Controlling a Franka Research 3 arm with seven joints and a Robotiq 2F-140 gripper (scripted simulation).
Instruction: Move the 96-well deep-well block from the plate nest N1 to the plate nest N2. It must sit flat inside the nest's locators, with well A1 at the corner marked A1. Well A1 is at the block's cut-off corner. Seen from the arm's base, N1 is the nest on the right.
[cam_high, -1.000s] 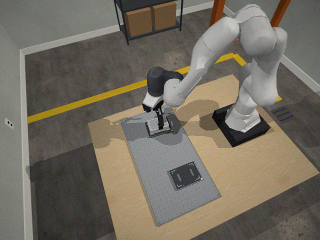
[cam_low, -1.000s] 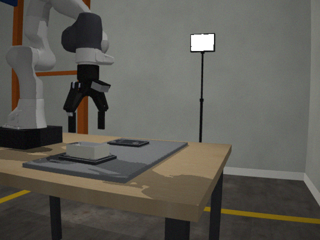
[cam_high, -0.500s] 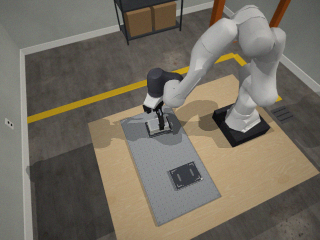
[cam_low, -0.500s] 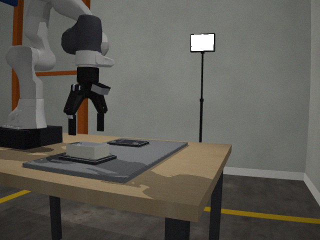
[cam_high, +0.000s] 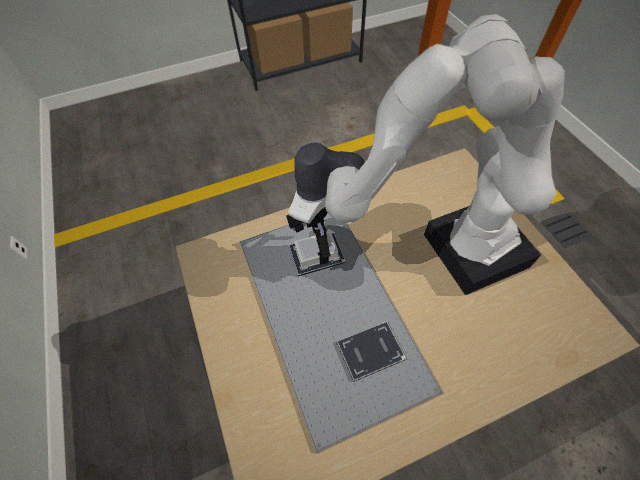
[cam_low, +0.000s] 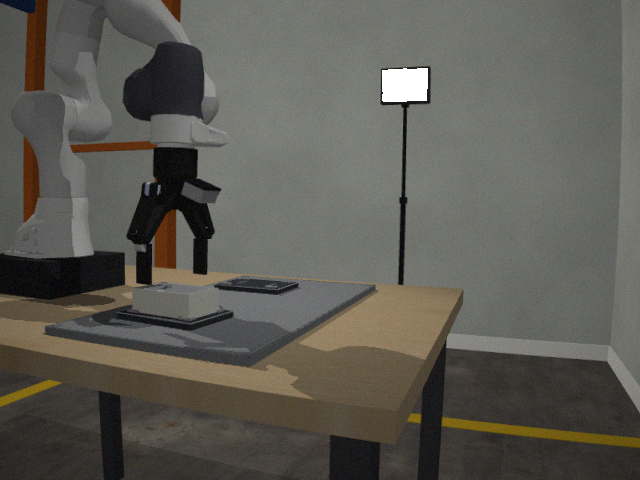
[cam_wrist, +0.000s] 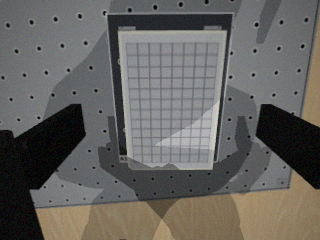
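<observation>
My hand is 50 mm above the white 96-well deep-well block. Also, from my hand: A1 mark (90 mm behind, 420 mm to the left, 70 mm below); plate nest N2 (10 mm behind, 360 mm to the left, 70 mm below); plate nest N1 (70 mm below).
</observation>
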